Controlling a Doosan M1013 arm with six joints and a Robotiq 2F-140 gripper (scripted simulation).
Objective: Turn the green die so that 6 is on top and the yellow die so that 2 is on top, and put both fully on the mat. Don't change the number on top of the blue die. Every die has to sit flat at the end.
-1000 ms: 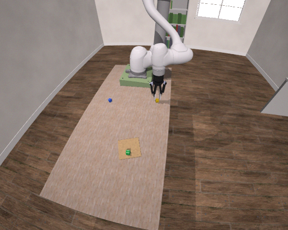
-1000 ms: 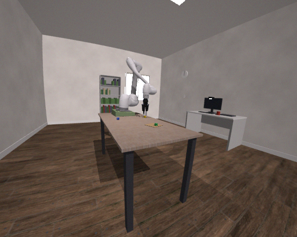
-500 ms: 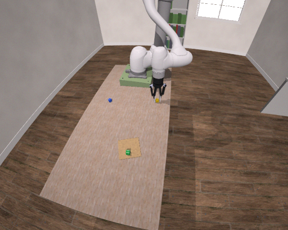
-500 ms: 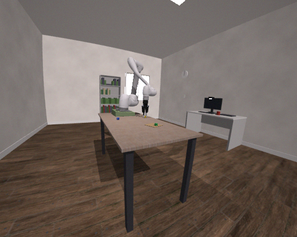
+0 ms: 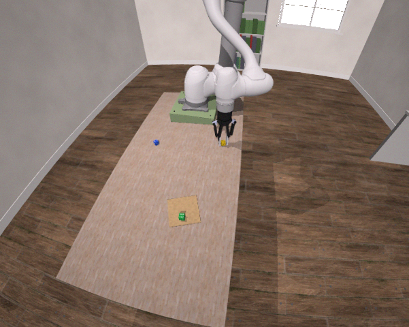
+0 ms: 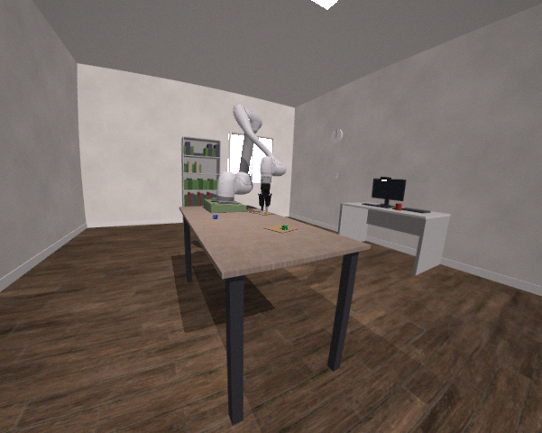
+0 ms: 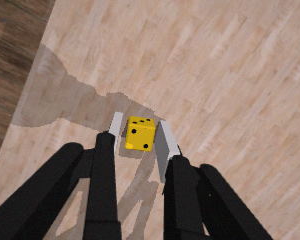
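The yellow die is 2 cm below my hand. The rest, counted from my hand: green die (48 cm ahead, 18 cm to the right, 2 cm below); tan mat (45 cm ahead, 18 cm to the right, 3 cm below); blue die (41 cm to the right, 2 cm below, 1 cm ahead).
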